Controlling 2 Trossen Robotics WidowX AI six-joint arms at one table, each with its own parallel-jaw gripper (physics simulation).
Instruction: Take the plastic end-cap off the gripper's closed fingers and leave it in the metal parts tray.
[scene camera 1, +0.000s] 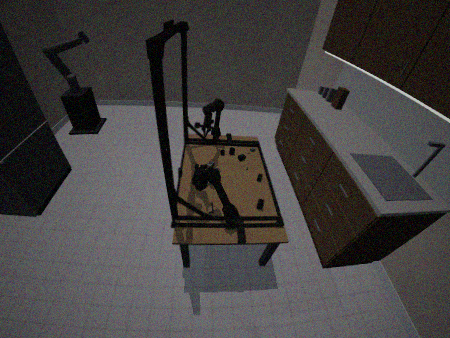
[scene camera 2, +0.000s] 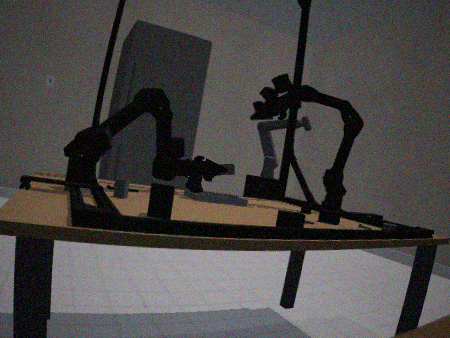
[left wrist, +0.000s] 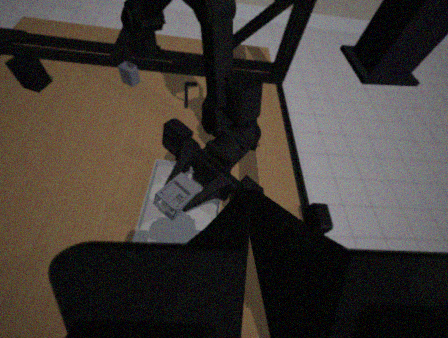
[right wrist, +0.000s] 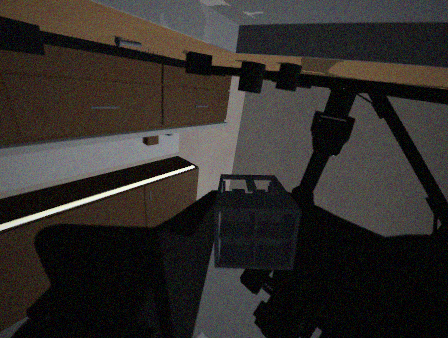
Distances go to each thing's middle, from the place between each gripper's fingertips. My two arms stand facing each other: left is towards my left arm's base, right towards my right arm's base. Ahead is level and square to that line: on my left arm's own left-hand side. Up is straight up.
Labels:
Right now the grey plastic end-cap (right wrist: 258, 230) is 1 cm to the right of my right hand and 1 cm behind it. Also, from my right hand: grey metal parts tray (left wrist: 153, 226) (9 cm below, 3 cm to the right, 1 cm behind).
Right now the grey plastic end-cap is 20 cm below my left hand, 10 cm to the right of it and 4 cm ahead of it. The rest, counted from my left hand: grey metal parts tray (30 cm below, 12 cm to the right, 4 cm ahead).

